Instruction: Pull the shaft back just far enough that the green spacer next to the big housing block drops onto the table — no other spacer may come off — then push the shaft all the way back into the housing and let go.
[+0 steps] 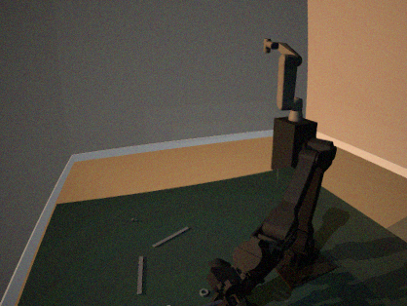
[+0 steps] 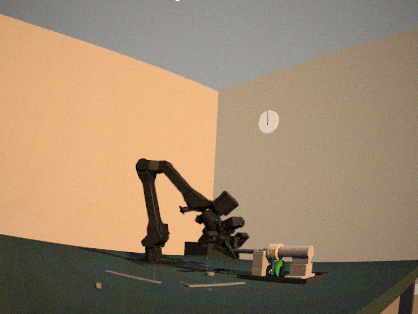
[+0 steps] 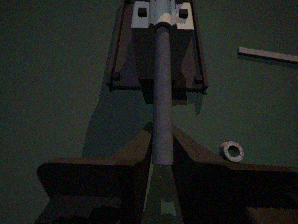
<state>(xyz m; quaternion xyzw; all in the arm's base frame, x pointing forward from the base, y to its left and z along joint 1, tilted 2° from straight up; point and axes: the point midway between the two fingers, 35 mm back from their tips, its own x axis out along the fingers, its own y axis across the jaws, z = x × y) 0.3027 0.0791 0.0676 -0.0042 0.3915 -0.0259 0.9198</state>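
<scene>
The shaft is 60 mm ahead of my gripper tip and 30 mm above it. Also, from my gripper tip: tan spacer: 150 mm ahead, 30 mm above, 10 mm to the right; then green spacer: 160 mm ahead, 20 mm below, 10 mm to the right.
</scene>
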